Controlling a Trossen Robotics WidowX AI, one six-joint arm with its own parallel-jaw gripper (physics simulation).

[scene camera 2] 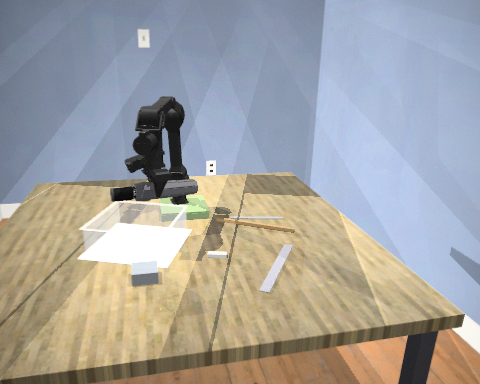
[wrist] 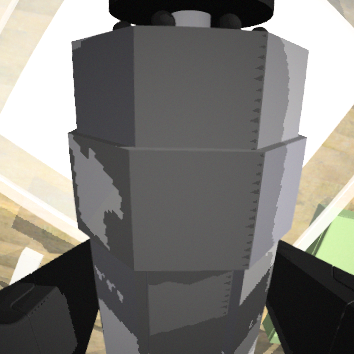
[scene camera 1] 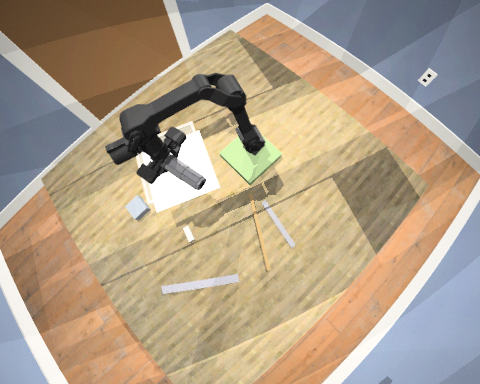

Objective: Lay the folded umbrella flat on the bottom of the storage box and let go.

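Seen in the pictures: gripper, fingertip midpoint: (scene camera 2: 155, 194) (wrist: 179, 243) (scene camera 1: 171, 164); arm's base, link origin: (scene camera 2: 179, 201) (scene camera 1: 253, 145).
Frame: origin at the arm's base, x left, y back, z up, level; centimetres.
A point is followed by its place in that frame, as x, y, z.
Observation:
The folded umbrella (scene camera 1: 186, 172) @(-5.2, -27.5, 17.7) (scene camera 2: 181, 187) @(-5.0, -29.9, 16.1) (wrist: 192, 210) @(-16.6, -29.0, 18.4) is a thick grey faceted roll with a black end, lying roughly level in the air. My gripper (scene camera 1: 162, 157) (scene camera 2: 161, 186) (wrist: 179, 243) @(-13.2, -28.5, 14.0) is shut on its grey body, with one finger on each side in the wrist view. The storage box (scene camera 1: 172, 200) @(-10.7, -38.3, -1.2) (scene camera 2: 135, 245) @(-21.6, -40.2, 2.5) (wrist: 30, 100) @(-16.5, -42.3, -2.9) has clear, pale walls and a white bottom. The umbrella hangs above the box, higher than its rim. In scene camera 1 its grey end overlaps the white bottom. The fingertips' contact is partly hidden.
A green slab (scene camera 1: 250, 167) @(5.0, -8.2, 0.0) (scene camera 2: 185, 210) (wrist: 340, 242) @(-6.1, -9.4, 0.0) lies beside the box near the arm's base. A grey-blue block (scene camera 1: 137, 207) @(-19.6, -49.9, 0.3) (scene camera 2: 145, 272) @(-20.4, -53.1, 0.3) and a small white piece (scene camera 1: 188, 234) @(3.3, -43.9, -2.1) (scene camera 2: 217, 254) @(2.9, -44.7, -2.1) lie nearby. A wooden stick (scene camera 1: 260, 235) @(24.7, -26.3, -2.1) (scene camera 2: 260, 225) @(24.9, -27.3, -2.5) and two pale strips lie farther off.

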